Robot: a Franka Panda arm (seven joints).
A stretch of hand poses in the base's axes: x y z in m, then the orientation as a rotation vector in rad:
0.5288 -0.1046 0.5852 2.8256 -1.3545 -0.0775
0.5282 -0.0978 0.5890 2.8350 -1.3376 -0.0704
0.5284 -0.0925 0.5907 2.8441 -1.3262 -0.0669
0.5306 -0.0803 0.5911 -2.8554 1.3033 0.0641
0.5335 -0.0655 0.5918 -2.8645 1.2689 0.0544
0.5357 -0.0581 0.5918 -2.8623 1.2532 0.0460
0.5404 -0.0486 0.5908 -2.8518 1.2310 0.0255
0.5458 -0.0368 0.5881 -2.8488 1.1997 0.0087
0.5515 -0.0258 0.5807 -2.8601 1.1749 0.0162
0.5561 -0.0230 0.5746 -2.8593 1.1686 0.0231
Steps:
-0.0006 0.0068 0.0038 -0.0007 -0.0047 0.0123
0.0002 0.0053 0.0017 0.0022 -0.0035 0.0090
0.0022 0.0122 0.0004 0.0040 -0.0038 0.0162
0.0029 0.0148 0.0007 0.0033 -0.0083 0.0223
0.0022 0.0074 0.0000 0.0057 -0.0084 0.0084
0.0047 0.0095 -0.0010 0.0120 -0.0196 0.0100
0.0054 0.0118 -0.0027 0.0096 -0.0162 0.0175
0.0057 0.0110 -0.0074 0.0009 0.0044 0.0177
0.0046 0.0028 -0.0061 0.0045 0.0029 0.0037

